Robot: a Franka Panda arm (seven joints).
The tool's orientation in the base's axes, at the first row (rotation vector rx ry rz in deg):
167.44, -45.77, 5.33
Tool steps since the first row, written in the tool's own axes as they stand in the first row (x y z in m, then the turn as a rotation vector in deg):
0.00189, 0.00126, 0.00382, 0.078, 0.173, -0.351
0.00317, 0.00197, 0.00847, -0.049, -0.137, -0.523
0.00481, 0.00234, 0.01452, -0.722, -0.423, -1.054
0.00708, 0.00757, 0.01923, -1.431, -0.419, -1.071
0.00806, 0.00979, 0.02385, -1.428, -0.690, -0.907
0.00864, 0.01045, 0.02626, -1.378, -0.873, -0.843
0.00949, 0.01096, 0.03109, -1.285, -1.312, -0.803
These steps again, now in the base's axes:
0.00110, -0.00250, -0.00351, -0.032, -0.144, 0.371
0.00197, -0.00432, -0.00795, 0.012, 0.206, 0.502
0.00338, -0.00620, -0.01377, -0.436, 0.854, 0.944
0.00280, -0.01239, -0.01777, -1.048, 1.210, 0.899
0.00265, -0.01535, -0.02207, -0.903, 1.420, 0.712
0.00288, -0.01650, -0.02435, -0.765, 1.544, 0.636
0.00350, -0.01796, -0.02902, -0.459, 1.867, 0.565

